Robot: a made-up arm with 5 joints. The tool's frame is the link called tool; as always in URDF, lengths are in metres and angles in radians. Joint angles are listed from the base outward. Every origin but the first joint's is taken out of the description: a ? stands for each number. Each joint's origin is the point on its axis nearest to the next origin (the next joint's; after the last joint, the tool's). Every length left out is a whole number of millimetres.
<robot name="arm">
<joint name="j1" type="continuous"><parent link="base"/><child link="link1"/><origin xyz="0.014 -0.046 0.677" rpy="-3.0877 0.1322 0.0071"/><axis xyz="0 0 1"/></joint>
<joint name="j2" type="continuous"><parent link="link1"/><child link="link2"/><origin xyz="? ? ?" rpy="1.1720 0.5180 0.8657"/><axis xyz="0 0 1"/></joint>
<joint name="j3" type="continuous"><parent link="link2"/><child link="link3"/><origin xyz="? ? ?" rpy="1.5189 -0.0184 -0.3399"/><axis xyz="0 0 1"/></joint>
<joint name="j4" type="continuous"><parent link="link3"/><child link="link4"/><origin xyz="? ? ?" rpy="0.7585 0.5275 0.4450"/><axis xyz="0 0 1"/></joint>
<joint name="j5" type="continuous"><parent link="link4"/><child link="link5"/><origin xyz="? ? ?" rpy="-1.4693 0.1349 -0.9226"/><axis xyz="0 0 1"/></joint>
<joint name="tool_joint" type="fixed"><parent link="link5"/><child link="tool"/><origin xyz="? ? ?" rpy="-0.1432 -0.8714 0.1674"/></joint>
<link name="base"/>
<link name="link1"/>
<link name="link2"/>
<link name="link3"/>
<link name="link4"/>
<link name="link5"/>
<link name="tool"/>
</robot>
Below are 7 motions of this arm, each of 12 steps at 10 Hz.
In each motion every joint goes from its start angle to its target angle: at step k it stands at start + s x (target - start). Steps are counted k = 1, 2, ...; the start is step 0. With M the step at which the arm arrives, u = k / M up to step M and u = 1 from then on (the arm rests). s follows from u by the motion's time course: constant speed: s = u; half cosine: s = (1 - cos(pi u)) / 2; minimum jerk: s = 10 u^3 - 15 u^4 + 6 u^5.
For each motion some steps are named. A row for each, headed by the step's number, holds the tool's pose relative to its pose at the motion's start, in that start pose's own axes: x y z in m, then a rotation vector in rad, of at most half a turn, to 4 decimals.
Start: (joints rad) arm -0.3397 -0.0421 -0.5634 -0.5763 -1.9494
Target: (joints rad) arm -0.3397 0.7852 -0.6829 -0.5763 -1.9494
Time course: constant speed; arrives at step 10
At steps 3, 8, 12:
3: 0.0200 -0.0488 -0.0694 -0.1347 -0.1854 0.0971
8: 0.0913 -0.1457 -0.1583 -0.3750 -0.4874 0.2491
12: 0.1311 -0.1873 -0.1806 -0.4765 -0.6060 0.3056

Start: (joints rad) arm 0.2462 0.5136 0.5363 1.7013 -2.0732
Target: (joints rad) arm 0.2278 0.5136 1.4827 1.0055 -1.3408
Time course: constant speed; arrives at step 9
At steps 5, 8, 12:
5: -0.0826 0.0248 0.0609 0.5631 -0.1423 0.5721
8: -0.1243 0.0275 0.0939 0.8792 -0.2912 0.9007
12: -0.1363 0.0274 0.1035 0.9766 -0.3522 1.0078

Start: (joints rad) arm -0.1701 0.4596 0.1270 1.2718 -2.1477
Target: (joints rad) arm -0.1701 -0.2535 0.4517 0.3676 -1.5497
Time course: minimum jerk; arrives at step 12
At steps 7, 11, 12:
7: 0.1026 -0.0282 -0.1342 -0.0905 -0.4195 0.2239
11: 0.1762 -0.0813 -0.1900 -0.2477 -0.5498 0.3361
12: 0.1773 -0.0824 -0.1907 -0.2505 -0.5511 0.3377

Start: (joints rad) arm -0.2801 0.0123 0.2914 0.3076 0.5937
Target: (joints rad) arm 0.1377 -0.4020 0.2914 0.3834 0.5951
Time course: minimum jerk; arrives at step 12
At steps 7, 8, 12:
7: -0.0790 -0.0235 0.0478 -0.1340 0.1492 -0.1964
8: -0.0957 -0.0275 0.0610 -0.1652 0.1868 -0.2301
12: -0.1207 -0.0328 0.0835 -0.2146 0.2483 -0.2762

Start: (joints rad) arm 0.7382 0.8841 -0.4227 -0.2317 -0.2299
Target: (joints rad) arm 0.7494 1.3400 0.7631 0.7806 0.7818
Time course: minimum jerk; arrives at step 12
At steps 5, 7, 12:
5: 0.2181 -0.0147 0.0940 0.0026 -0.4861 0.6290
7: 0.3148 0.1022 0.2293 0.0250 -0.7929 1.3469
12: 0.2503 0.2836 0.3655 0.0304 -1.0041 2.2663

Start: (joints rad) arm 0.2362 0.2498 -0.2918 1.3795 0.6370
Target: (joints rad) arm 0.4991 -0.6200 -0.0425 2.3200 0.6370
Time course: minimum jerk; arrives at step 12
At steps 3, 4, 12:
3: 0.0390 -0.0406 0.0221 -0.1175 -0.0532 0.0872
4: 0.0808 -0.0744 0.0505 -0.2342 -0.1012 0.1848
12: 0.3862 -0.0207 0.2510 -0.8690 -0.2754 1.1466

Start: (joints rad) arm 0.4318 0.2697 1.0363 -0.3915 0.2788
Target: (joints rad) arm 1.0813 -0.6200 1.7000 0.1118 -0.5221
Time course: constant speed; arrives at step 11
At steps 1, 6, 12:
1: -0.0006 -0.0303 0.0128 -0.1151 0.0080 -0.0572
6: -0.0098 -0.1706 0.1101 -0.7053 0.0811 -0.2036
12: 0.0369 -0.2563 0.2160 -1.2366 0.0968 -0.0702

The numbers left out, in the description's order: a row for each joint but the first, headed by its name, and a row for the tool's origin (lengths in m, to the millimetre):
j2: -0.002 -0.032 0.000
j3: -0.048 -0.009 0.000
j4: 0.012 -0.041 0.000
j5: -0.033 -0.366 0.000
tool: 0.079 0.002 0.000

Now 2 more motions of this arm.
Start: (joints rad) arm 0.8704 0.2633 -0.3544 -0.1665 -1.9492
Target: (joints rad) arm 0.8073 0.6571 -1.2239 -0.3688 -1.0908
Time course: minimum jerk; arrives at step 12
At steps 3, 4, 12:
3: -0.0326 -0.0173 -0.0131 0.0209 0.0136 0.1530
4: -0.0648 -0.0396 -0.0260 0.0412 0.0360 0.3080
12: -0.2184 -0.3224 -0.0685 0.1313 0.5035 1.3055

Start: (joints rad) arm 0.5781 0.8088 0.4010 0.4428 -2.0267
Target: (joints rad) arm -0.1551 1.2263 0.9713 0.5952 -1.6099
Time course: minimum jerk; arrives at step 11
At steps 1, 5, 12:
1: 0.0017 0.0021 0.0014 0.0093 -0.0044 -0.0016
5: 0.0980 0.0909 0.1278 0.5731 -0.3284 -0.0746
12: 0.1380 0.0622 0.3647 1.2808 -0.9522 -0.0751

